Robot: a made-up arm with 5 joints.
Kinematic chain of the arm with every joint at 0, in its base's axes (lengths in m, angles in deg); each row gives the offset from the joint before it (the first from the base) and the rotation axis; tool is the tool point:
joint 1: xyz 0 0 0.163 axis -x
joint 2: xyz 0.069 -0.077 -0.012 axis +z
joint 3: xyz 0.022 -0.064 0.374 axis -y
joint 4: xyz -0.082 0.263 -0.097 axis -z
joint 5: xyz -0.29 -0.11 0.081 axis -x
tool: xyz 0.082 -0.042 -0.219
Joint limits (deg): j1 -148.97..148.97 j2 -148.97..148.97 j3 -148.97..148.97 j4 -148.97..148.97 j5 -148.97..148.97
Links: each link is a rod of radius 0.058 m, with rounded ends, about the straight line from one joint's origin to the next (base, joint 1, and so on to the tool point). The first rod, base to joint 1, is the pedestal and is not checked.
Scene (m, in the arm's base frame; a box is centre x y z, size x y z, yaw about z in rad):
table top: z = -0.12
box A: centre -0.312 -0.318 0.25 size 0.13 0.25 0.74 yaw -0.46
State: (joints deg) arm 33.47 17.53 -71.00 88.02 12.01
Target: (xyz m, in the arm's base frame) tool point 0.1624 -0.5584 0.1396
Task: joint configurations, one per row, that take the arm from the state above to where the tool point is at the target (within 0.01 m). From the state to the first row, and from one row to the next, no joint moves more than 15 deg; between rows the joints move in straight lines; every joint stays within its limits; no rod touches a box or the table.
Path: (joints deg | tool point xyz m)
1: 29.28 32.08 -68.96 80.28 18.93 | -0.3747 0.3609 0.6476
2: 25.09 46.62 -66.92 72.55 25.84 | -0.3762 0.1995 0.7674
3: 20.90 61.17 -64.87 64.81 32.76 | -0.3225 0.0306 0.8548
4: 16.71 75.71 -62.83 57.07 39.68 | -0.2223 -0.1207 0.9032
5: 12.51 90.26 -60.79 49.33 46.59 | -0.0922 -0.2337 0.9142
6: 8.32 104.81 -58.75 41.60 53.51 | 0.0458 -0.2950 0.8967
7: 4.13 119.35 -56.70 33.86 60.42 | 0.1688 -0.3031 0.8630
8: -8.73 117.61 -43.70 31.90 49.48 | 0.1945 -0.5071 0.6519
9: -21.59 115.88 -30.70 29.93 38.53 | 0.1914 -0.5932 0.3890
10: -34.46 114.14 -17.70 27.97 27.58 | 0.1624 -0.5584 0.1395

